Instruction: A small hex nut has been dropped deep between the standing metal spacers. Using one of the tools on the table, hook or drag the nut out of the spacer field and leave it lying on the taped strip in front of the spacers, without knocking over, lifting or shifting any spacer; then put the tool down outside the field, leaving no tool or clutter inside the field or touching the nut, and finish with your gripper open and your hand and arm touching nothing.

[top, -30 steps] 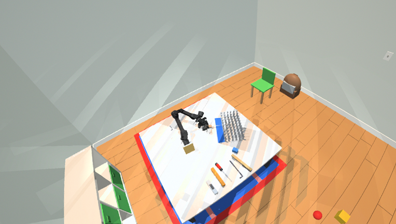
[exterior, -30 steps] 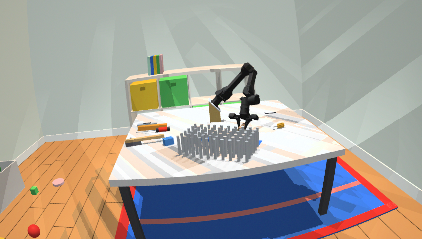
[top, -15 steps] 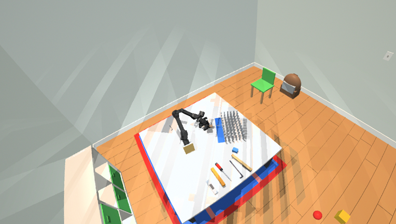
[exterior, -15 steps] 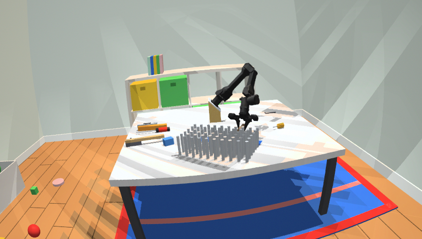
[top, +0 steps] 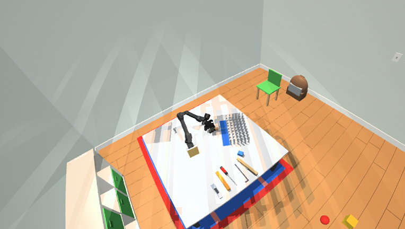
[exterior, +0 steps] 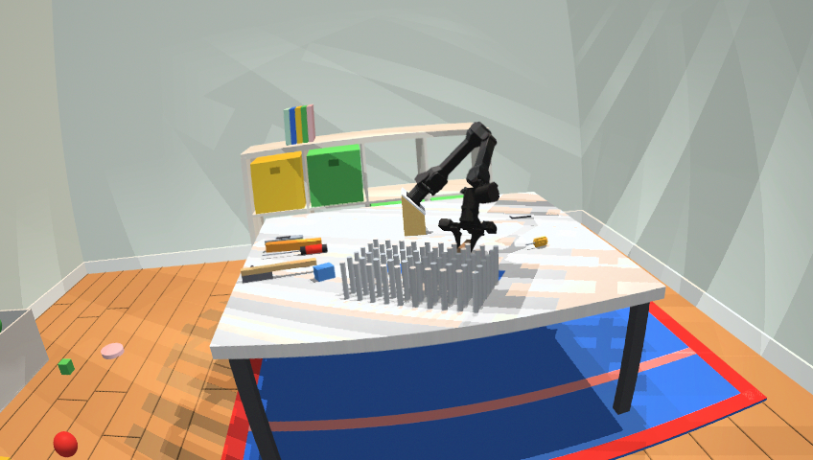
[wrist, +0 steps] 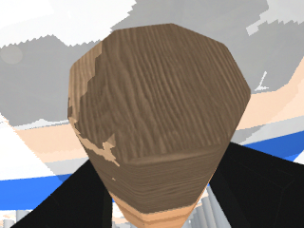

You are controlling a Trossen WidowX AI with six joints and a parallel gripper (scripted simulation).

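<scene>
My gripper tip is now 80 mm to the left of the blue taped strip, 80 mm short of it and 30 mm above it. Also, from my gripper tip: blue block (440 mm to the right, 80 mm ahead, 10 mm below); then yellow-handled tool (270 mm to the left, 80 mm behind, 10 mm below); then wooden-handled hook tool (90 mm ahead, 40 mm to the right).
</scene>
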